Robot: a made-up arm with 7 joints.
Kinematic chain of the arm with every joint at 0, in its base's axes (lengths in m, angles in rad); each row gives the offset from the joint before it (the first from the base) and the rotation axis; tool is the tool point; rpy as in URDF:
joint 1: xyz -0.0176 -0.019 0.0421 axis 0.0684 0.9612 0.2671
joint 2: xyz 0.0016 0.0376 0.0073 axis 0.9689 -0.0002 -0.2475
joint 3: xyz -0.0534 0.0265 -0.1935 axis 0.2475 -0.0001 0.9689
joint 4: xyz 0.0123 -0.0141 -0.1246 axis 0.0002 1 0
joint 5: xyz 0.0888 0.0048 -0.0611 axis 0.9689 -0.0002 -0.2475
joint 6: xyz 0.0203 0.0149 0.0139 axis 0.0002 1 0
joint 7: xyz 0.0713 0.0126 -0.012 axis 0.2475 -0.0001 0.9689
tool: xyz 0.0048 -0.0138 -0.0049 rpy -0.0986 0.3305 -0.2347
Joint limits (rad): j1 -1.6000..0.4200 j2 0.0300..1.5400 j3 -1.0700..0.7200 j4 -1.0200..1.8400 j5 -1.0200..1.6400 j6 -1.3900..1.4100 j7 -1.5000..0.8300
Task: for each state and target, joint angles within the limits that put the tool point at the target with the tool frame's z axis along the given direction. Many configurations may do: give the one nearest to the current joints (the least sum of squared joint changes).
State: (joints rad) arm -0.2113 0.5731 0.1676 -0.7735 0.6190 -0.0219 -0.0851
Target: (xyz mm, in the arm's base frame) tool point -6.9 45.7 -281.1 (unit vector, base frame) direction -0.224 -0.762 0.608
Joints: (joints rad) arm 0.3446 0.3715 -0.3983 -0.3375 0.8189 -0.2129 -0.1164
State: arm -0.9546 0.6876 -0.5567 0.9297 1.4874 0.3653 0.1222
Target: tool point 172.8 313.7 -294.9 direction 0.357 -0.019 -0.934
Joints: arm -0.5085 0.6217 -0.3515 1.3332 1.4220 0.9731 0.1299
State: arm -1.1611 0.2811 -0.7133 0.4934 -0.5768 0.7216 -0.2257
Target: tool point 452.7 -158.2 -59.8 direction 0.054 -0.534 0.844
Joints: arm -1.5060 0.0595 -0.7589 0.8807 -0.4482 0.3827 0.0388
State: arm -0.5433 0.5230 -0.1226 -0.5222 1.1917 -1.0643 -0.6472
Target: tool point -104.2 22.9 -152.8 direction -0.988 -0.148 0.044
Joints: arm 0.4200 0.5535 -0.7212 -1.0200 1.3494 -0.6969 -1.2278
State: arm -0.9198 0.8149 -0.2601 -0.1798 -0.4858 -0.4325 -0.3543
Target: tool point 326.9 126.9 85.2 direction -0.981 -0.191 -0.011
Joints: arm -1.1482 0.7589 -0.1551 0.0180 -0.0867 -0.7276 -0.4365
